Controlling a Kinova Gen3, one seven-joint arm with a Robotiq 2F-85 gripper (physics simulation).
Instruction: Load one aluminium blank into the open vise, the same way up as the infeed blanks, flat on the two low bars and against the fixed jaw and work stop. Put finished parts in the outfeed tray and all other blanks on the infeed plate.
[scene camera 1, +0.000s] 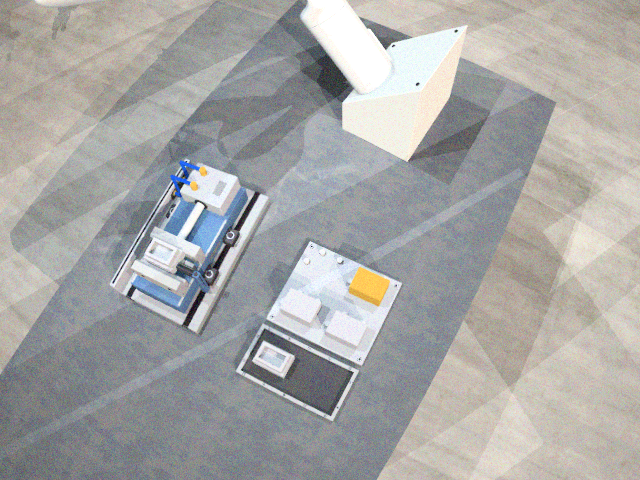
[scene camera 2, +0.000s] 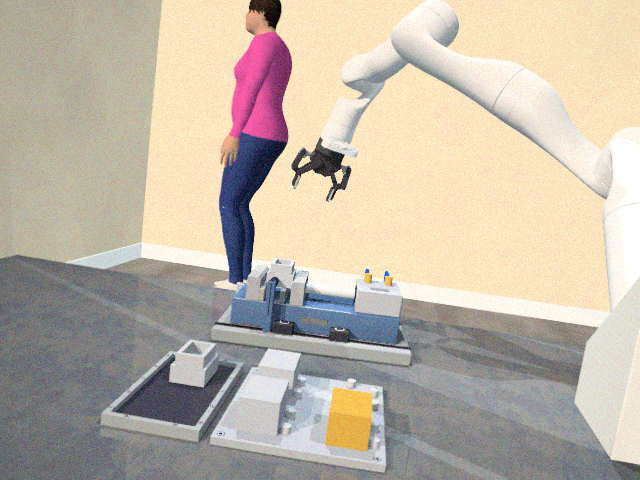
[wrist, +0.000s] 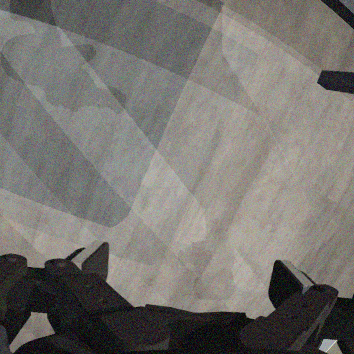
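My gripper is open and empty, high above and behind the vise. A pale part with an open pocket on top stands between the fixed jaw and moving jaw; its contact with bars and jaws is unclear. The blue work stop is beside it. Two pale, smooth-topped blanks and an orange block stand on the infeed plate. Another pocketed part is in the outfeed tray.
A person in a pink top stands behind the vise, left of the arm in scene camera 2. The robot base stands at the table's other end. Small pins rise from the infeed plate. Blue-and-orange fittings top the vise's end block.
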